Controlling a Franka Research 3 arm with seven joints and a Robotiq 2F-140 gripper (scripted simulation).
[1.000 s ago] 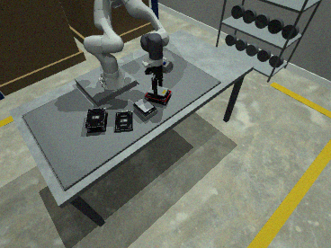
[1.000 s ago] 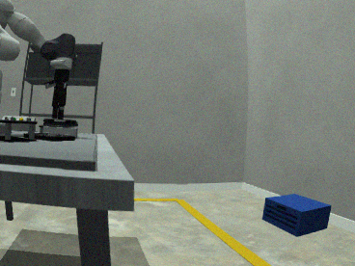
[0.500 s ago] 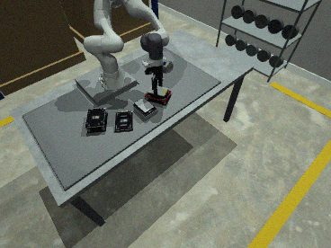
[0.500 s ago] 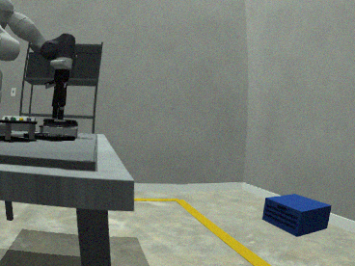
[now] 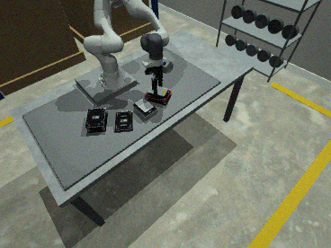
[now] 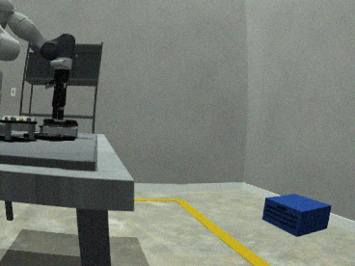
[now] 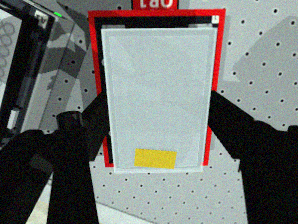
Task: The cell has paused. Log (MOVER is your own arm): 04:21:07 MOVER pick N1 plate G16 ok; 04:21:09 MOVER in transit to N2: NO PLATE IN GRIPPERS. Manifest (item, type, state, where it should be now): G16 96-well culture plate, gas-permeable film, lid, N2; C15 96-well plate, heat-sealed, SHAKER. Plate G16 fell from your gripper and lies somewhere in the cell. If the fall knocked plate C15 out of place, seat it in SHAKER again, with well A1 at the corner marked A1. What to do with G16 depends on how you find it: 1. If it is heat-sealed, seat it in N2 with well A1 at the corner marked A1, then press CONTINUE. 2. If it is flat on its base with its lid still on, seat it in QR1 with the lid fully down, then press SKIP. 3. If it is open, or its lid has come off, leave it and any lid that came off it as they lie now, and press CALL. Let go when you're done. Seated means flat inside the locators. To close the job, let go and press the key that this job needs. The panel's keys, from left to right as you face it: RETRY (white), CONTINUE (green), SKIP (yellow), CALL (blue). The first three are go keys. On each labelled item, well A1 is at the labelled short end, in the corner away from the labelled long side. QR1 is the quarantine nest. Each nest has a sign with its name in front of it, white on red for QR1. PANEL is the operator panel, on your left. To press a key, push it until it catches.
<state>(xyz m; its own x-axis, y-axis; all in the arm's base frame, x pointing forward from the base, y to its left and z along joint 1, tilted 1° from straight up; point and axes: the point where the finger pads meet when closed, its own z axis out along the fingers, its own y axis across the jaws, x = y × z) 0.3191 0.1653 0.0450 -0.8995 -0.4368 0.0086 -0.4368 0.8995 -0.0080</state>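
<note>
Right now my hand is 50 mm above the QR1 nest. Round my hand: blue CALL key (270 mm to the left, 220 mm behind, 20 mm below); plate lid (10 mm below); white-topped plate (160 mm to the right, 40 mm ahead, 20 mm below).
</note>
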